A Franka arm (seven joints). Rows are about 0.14 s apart.
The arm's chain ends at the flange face. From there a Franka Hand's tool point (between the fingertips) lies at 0.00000 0.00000 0.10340 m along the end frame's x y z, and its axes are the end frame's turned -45 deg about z.
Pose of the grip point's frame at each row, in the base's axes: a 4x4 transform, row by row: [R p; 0 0 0 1], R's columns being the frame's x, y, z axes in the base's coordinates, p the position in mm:
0.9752, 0.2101, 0.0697, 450.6; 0.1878, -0.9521, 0.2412, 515.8; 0.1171, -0.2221, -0.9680, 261.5; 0, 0, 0, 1
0.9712, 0.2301, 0.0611, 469.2; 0.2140, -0.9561, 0.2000, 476.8; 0.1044, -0.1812, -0.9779, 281.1; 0, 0, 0, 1
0.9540, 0.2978, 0.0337, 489.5; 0.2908, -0.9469, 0.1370, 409.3; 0.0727, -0.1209, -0.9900, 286.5; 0, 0, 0, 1
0.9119, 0.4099, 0.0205, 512.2; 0.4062, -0.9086, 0.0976, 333.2; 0.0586, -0.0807, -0.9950, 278.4; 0, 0, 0, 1
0.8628, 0.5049, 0.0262, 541.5; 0.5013, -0.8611, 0.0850, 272.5; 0.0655, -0.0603, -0.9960, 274.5; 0, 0, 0, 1
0.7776, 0.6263, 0.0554, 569.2; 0.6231, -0.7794, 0.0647, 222.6; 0.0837, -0.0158, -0.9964, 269.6; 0, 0, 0, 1
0.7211, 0.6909, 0.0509, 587.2; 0.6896, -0.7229, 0.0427, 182.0; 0.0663, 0.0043, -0.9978, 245.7; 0, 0, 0, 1
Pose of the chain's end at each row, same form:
0.8381, -0.5410, 0.0697, 443.4; -0.5404, -0.8060, 0.2412, 490.9; -0.0742, -0.2399, -0.9680, 361.6; 0, 0, 0, 1
0.8494, -0.5240, 0.0611, 462.9; -0.5247, -0.8274, 0.2000, 456.1; -0.0543, -0.2019, -0.9779, 382.2; 0, 0, 0, 1
0.8852, -0.4640, 0.0337, 486.0; -0.4639, -0.8752, 0.1370, 395.1; -0.0341, -0.1369, -0.9900, 388.9; 0, 0, 0, 1
0.9347, -0.3550, 0.0205, 510.1; -0.3553, -0.9297, 0.0976, 323.1; -0.0156, -0.0985, -0.9950, 381.3; 0, 0, 0, 1
0.9671, -0.2531, 0.0262, 538.8; -0.2544, -0.9634, 0.0850, 263.7; 0.0037, -0.0890, -0.9960, 377.5; 0, 0, 0, 1
0.9927, -0.1070, 0.0554, 563.5; -0.1105, -0.9917, 0.0647, 215.9; 0.0480, -0.0704, -0.9964, 372.6; 0, 0, 0, 1
0.9984, -0.0214, 0.0509, 581.9; -0.0235, -0.9988, 0.0427, 177.6; 0.0499, -0.0438, -0.9978, 348.9; 0, 0, 0, 1

